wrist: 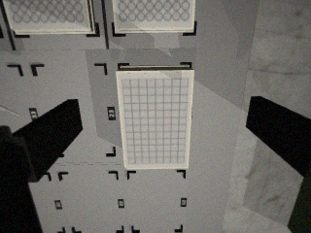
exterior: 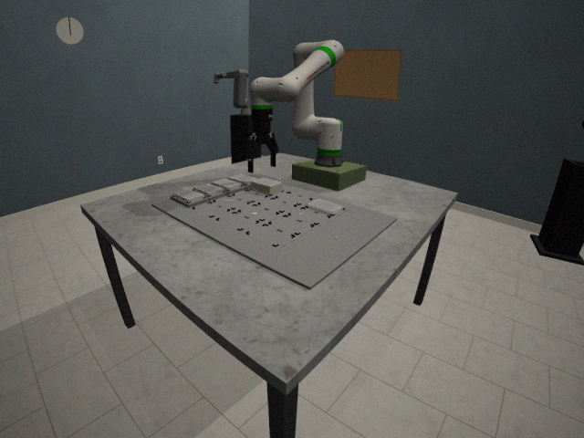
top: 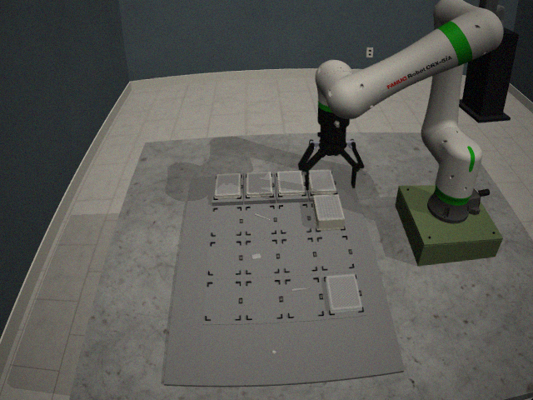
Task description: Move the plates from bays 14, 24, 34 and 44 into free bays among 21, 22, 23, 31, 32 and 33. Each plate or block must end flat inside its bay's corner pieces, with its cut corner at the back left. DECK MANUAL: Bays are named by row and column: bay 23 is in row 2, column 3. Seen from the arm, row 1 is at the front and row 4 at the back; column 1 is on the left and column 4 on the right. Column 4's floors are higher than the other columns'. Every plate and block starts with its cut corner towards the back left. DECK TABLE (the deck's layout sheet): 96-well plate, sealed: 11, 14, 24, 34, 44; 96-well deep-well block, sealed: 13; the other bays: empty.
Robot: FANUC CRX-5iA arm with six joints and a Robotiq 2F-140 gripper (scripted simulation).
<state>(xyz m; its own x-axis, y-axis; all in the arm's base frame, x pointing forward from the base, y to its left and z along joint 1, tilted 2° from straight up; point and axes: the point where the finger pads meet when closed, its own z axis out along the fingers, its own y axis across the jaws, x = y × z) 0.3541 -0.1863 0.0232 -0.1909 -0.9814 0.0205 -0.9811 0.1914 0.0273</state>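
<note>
The sealed deep-well block is 80 mm below my hand, 30 mm to the left of it and 10 mm ahead of it. Also, from my hand: white pointed piece: 300 mm to the left, 180 mm ahead, 100 mm below.
</note>
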